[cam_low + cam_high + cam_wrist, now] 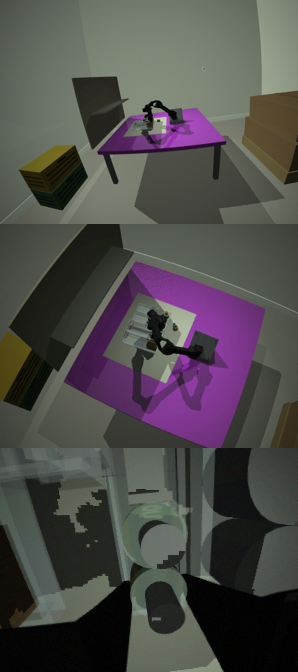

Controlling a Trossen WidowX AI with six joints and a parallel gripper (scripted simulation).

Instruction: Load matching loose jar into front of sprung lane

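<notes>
My gripper tip is now 130 mm to the right of the brown box, 20 mm short of it and 10 mm below it.
</notes>
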